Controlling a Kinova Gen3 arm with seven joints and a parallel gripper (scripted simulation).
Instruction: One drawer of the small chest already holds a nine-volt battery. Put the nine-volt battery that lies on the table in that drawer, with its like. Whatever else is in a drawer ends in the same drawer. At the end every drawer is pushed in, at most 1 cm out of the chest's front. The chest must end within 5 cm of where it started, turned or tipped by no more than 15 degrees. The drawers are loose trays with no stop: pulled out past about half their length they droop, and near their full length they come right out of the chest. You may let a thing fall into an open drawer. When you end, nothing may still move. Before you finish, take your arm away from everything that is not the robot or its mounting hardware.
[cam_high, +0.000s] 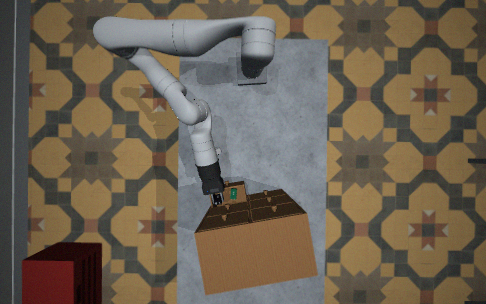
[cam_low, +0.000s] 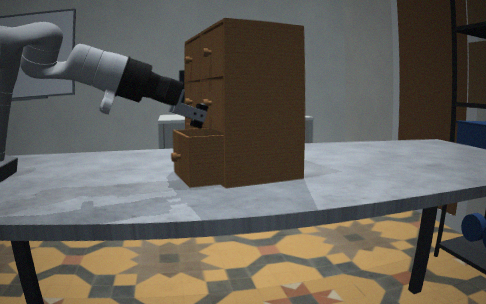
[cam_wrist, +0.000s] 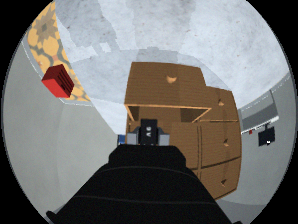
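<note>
Now: the black nine-volt battery 1 cm ahead of my hand and 1 cm above it. The rest, counted from my hand: green nine-volt battery 3 cm ahead, 5 cm to the left, 12 cm below.
</note>
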